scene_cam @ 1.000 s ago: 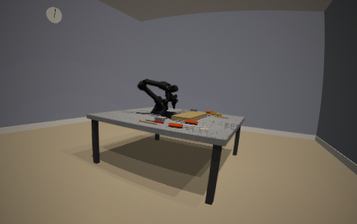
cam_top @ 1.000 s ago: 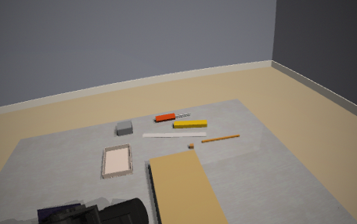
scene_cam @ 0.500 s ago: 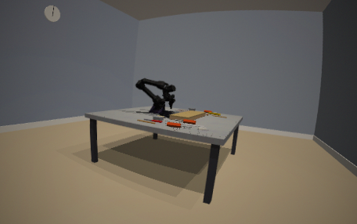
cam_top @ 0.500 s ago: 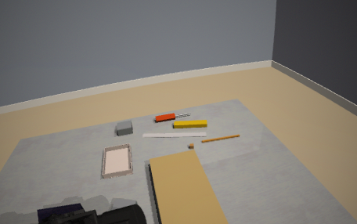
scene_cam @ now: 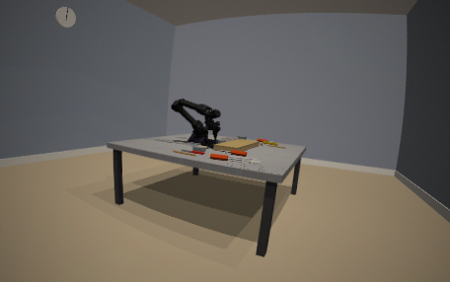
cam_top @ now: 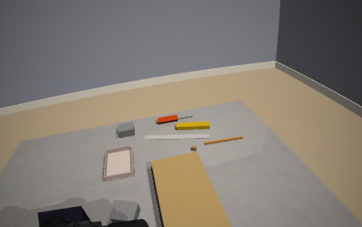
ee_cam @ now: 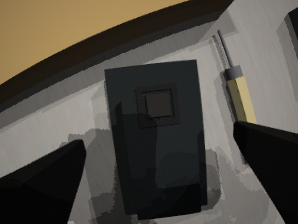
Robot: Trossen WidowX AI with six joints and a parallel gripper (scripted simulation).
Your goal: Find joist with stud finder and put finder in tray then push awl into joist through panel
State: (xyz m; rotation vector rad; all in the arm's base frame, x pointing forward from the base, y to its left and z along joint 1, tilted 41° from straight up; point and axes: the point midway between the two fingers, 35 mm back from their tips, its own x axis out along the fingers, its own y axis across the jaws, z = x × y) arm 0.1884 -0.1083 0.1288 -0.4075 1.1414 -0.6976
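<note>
The stud finder is 10 mm below my gripper tip. From my gripper tip the other things lie so: small brown cube: 280 mm ahead, 470 mm to the left, 50 mm below; then yellow bar: 320 mm ahead, 630 mm to the left, 50 mm below; then pale tray: 40 mm behind, 480 mm to the left, 40 mm below.
</note>
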